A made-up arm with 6 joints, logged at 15 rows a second.
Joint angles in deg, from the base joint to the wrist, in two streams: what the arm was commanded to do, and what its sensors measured. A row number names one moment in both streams.
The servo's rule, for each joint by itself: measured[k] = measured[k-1] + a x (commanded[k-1-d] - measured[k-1]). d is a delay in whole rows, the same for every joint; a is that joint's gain. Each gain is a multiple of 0.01, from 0.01 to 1. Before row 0 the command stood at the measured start. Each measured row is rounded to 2 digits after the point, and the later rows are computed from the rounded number. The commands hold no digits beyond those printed.
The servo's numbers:
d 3
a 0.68 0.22 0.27 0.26 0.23 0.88
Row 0, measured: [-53.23 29.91 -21.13 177.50 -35.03 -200.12]
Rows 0 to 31, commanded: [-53.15 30.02 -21.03 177.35 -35.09 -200.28]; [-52.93 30.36 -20.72 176.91 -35.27 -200.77]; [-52.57 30.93 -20.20 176.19 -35.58 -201.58]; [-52.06 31.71 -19.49 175.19 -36.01 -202.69]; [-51.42 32.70 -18.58 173.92 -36.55 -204.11]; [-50.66 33.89 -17.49 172.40 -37.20 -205.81]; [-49.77 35.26 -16.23 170.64 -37.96 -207.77]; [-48.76 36.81 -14.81 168.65 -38.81 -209.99]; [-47.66 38.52 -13.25 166.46 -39.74 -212.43]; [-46.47 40.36 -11.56 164.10 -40.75 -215.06]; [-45.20 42.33 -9.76 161.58 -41.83 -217.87]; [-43.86 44.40 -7.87 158.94 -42.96 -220.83]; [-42.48 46.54 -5.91 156.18 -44.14 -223.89]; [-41.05 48.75 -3.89 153.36 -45.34 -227.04]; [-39.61 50.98 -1.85 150.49 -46.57 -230.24]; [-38.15 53.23 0.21 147.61 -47.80 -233.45]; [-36.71 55.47 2.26 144.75 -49.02 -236.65]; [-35.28 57.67 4.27 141.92 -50.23 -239.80]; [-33.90 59.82 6.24 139.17 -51.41 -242.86]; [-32.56 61.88 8.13 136.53 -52.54 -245.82]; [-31.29 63.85 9.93 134.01 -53.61 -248.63]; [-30.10 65.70 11.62 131.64 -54.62 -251.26]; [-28.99 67.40 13.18 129.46 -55.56 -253.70]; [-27.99 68.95 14.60 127.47 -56.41 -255.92]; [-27.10 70.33 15.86 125.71 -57.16 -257.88]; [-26.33 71.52 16.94 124.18 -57.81 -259.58]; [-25.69 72.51 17.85 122.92 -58.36 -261.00]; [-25.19 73.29 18.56 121.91 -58.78 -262.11]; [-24.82 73.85 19.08 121.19 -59.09 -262.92]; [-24.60 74.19 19.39 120.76 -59.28 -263.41]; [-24.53 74.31 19.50 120.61 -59.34 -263.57]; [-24.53 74.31 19.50 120.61 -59.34 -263.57]
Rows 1 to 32, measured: [-53.23 29.91 -21.13 177.50 -35.03 -200.12]; [-53.23 29.91 -21.13 177.50 -35.03 -200.12]; [-53.23 29.91 -21.13 177.50 -35.03 -200.12]; [-53.18 29.93 -21.10 177.46 -35.04 -200.26]; [-53.01 30.02 -21.00 177.32 -35.09 -200.71]; [-52.71 30.22 -20.78 177.03 -35.20 -201.48]; [-52.27 30.55 -20.43 176.55 -35.39 -202.54]; [-51.69 31.02 -19.93 175.87 -35.66 -203.92]; [-50.99 31.65 -19.27 174.97 -36.01 -205.58]; [-50.16 32.44 -18.45 173.84 -36.46 -207.51]; [-49.21 33.40 -17.47 172.49 -37.00 -209.69]; [-48.16 34.53 -16.33 170.92 -37.63 -212.10]; [-47.01 35.81 -15.04 169.15 -38.35 -214.70]; [-45.78 37.24 -13.61 167.18 -39.15 -217.49]; [-44.47 38.82 -12.06 165.04 -40.03 -220.43]; [-43.12 40.52 -10.40 162.74 -40.98 -223.47]; [-41.71 42.33 -8.64 160.30 -41.98 -226.61]; [-40.28 44.23 -6.81 157.75 -43.04 -229.80]; [-38.83 46.21 -4.91 155.11 -44.13 -233.01]; [-37.39 48.25 -2.97 152.42 -45.25 -236.21]; [-35.96 50.32 -1.02 149.69 -46.40 -239.37]; [-34.56 52.41 0.94 146.95 -47.55 -242.44]; [-33.20 54.49 2.88 144.24 -48.70 -245.41]; [-31.90 56.55 4.78 141.58 -49.83 -248.24]; [-30.68 58.56 6.63 139.00 -50.93 -250.90]; [-29.53 60.50 8.40 136.52 -51.99 -253.36]; [-28.48 62.36 10.07 134.17 -53.01 -255.61]; [-27.54 64.11 11.63 131.97 -53.96 -257.61]; [-26.72 65.74 13.06 129.94 -54.85 -259.34]; [-26.02 67.23 14.35 128.11 -55.66 -260.80]; [-25.46 68.56 15.49 126.50 -56.38 -261.95]; [-25.02 69.72 16.46 125.12 -57.00 -262.80]
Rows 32 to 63, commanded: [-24.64 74.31 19.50 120.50 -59.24 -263.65]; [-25.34 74.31 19.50 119.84 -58.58 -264.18]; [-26.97 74.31 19.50 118.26 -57.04 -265.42]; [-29.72 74.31 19.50 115.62 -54.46 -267.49]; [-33.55 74.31 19.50 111.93 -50.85 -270.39]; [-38.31 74.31 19.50 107.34 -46.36 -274.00]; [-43.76 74.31 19.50 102.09 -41.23 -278.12]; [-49.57 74.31 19.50 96.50 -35.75 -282.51]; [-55.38 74.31 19.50 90.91 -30.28 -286.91]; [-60.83 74.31 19.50 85.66 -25.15 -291.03]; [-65.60 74.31 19.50 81.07 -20.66 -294.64]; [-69.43 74.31 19.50 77.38 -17.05 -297.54]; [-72.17 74.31 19.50 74.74 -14.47 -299.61]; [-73.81 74.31 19.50 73.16 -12.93 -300.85]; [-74.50 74.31 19.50 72.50 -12.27 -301.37]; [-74.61 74.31 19.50 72.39 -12.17 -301.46]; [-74.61 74.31 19.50 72.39 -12.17 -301.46]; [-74.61 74.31 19.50 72.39 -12.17 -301.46]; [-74.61 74.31 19.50 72.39 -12.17 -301.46]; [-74.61 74.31 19.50 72.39 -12.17 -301.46]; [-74.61 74.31 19.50 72.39 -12.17 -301.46]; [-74.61 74.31 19.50 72.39 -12.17 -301.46]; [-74.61 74.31 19.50 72.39 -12.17 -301.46]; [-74.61 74.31 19.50 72.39 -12.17 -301.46]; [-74.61 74.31 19.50 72.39 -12.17 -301.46]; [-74.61 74.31 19.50 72.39 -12.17 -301.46]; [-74.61 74.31 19.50 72.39 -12.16 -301.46]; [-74.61 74.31 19.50 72.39 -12.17 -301.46]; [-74.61 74.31 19.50 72.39 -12.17 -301.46]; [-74.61 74.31 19.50 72.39 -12.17 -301.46]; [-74.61 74.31 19.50 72.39 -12.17 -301.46]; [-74.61 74.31 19.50 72.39 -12.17 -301.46]
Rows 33 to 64, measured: [-24.73 70.70 17.25 123.99 -57.52 -263.34]; [-24.59 71.49 17.86 123.11 -57.94 -263.54]; [-24.55 72.11 18.30 122.46 -58.26 -263.57]; [-24.61 72.59 18.62 121.95 -58.49 -263.64]; [-25.11 72.97 18.86 121.40 -58.51 -264.12]; [-26.37 73.26 19.03 120.58 -58.17 -265.26]; [-28.65 73.49 19.16 119.29 -57.32 -267.22]; [-31.98 73.67 19.25 117.38 -55.83 -270.01]; [-36.28 73.81 19.32 114.77 -53.65 -273.52]; [-41.37 73.92 19.37 111.47 -50.79 -277.57]; [-46.95 74.01 19.41 107.58 -47.33 -281.92]; [-52.68 74.08 19.43 103.25 -43.41 -286.31]; [-58.22 74.13 19.45 98.68 -39.21 -290.46]; [-63.24 74.17 19.46 94.10 -34.94 -294.14]; [-67.45 74.20 19.47 89.75 -30.83 -297.13]; [-70.66 74.22 19.48 85.85 -27.07 -299.31]; [-72.80 74.24 19.49 82.55 -23.82 -300.67]; [-73.96 74.26 19.49 79.94 -21.16 -301.29]; [-74.40 74.27 19.49 77.98 -19.09 -301.44]; [-74.54 74.28 19.49 76.53 -17.50 -301.46]; [-74.59 74.29 19.49 75.45 -16.27 -301.46]; [-74.60 74.29 19.49 74.65 -15.33 -301.46]; [-74.61 74.29 19.49 74.06 -14.60 -301.46]; [-74.61 74.29 19.49 73.63 -14.04 -301.46]; [-74.61 74.29 19.49 73.31 -13.61 -301.46]; [-74.61 74.29 19.49 73.07 -13.28 -301.46]; [-74.61 74.29 19.49 72.89 -13.02 -301.46]; [-74.61 74.29 19.49 72.76 -12.82 -301.46]; [-74.61 74.29 19.49 72.66 -12.67 -301.46]; [-74.61 74.29 19.49 72.59 -12.55 -301.46]; [-74.61 74.29 19.49 72.54 -12.46 -301.46]; [-74.61 74.29 19.49 72.50 -12.39 -301.46]
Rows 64 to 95, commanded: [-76.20 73.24 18.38 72.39 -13.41 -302.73]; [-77.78 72.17 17.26 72.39 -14.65 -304.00]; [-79.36 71.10 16.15 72.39 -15.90 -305.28]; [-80.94 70.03 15.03 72.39 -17.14 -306.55]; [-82.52 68.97 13.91 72.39 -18.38 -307.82]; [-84.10 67.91 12.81 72.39 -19.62 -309.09]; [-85.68 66.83 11.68 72.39 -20.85 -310.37]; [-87.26 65.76 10.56 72.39 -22.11 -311.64]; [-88.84 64.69 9.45 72.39 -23.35 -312.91]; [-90.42 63.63 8.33 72.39 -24.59 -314.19]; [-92.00 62.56 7.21 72.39 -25.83 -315.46]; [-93.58 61.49 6.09 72.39 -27.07 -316.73]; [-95.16 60.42 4.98 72.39 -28.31 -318.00]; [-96.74 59.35 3.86 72.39 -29.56 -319.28]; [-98.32 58.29 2.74 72.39 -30.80 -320.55]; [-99.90 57.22 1.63 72.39 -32.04 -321.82]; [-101.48 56.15 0.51 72.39 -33.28 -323.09]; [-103.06 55.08 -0.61 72.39 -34.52 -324.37]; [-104.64 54.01 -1.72 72.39 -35.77 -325.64]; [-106.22 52.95 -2.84 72.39 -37.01 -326.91]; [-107.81 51.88 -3.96 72.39 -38.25 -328.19]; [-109.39 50.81 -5.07 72.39 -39.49 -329.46]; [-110.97 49.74 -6.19 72.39 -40.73 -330.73]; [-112.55 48.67 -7.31 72.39 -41.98 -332.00]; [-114.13 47.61 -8.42 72.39 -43.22 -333.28]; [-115.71 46.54 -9.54 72.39 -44.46 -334.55]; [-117.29 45.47 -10.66 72.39 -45.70 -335.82]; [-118.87 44.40 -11.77 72.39 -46.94 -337.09]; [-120.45 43.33 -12.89 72.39 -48.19 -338.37]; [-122.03 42.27 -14.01 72.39 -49.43 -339.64]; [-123.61 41.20 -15.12 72.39 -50.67 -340.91]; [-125.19 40.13 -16.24 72.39 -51.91 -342.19]
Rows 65 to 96, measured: [-74.61 74.29 19.49 72.47 -12.34 -301.46]; [-74.61 74.29 19.49 72.45 -12.30 -301.46]; [-74.61 74.29 19.49 72.43 -12.27 -301.46]; [-75.69 74.06 19.19 72.42 -12.53 -302.58]; [-77.11 73.64 18.67 72.41 -13.02 -303.83]; [-78.64 73.08 17.99 72.40 -13.68 -305.11]; [-80.20 72.41 17.19 72.40 -14.48 -306.38]; [-81.78 71.65 16.30 72.40 -15.38 -307.65]; [-83.36 70.83 15.36 72.40 -16.36 -308.92]; [-84.94 69.95 14.37 72.40 -17.39 -310.20]; [-86.52 69.03 13.34 72.40 -18.48 -311.47]; [-88.10 68.08 12.29 72.40 -19.60 -312.74]; [-89.68 67.10 11.22 72.40 -20.75 -314.02]; [-91.26 66.10 10.14 72.40 -21.92 -315.29]; [-92.84 65.09 9.05 72.40 -23.10 -316.56]; [-94.42 64.06 7.95 72.40 -24.30 -317.83]; [-96.00 63.02 6.85 72.40 -25.51 -319.11]; [-97.58 61.98 5.74 72.40 -26.73 -320.38]; [-99.16 60.93 4.63 72.40 -27.95 -321.65]; [-100.74 59.88 3.52 72.40 -29.18 -322.92]; [-102.32 58.82 2.40 72.40 -30.41 -324.20]; [-103.90 57.76 1.29 72.40 -31.64 -325.47]; [-105.48 56.70 0.17 72.40 -32.88 -326.74]; [-107.06 55.64 -0.95 72.40 -34.12 -328.02]; [-108.64 54.58 -2.06 72.40 -35.36 -329.29]; [-110.22 53.52 -3.18 72.40 -36.60 -330.56]; [-111.80 52.45 -4.30 72.40 -37.84 -331.83]; [-113.38 51.39 -5.41 72.40 -39.08 -333.11]; [-114.96 50.32 -6.53 72.40 -40.32 -334.38]; [-116.54 49.25 -7.65 72.40 -41.56 -335.65]; [-118.12 48.18 -8.76 72.40 -42.80 -336.92]; [-119.70 47.11 -9.88 72.40 -44.04 -338.20]
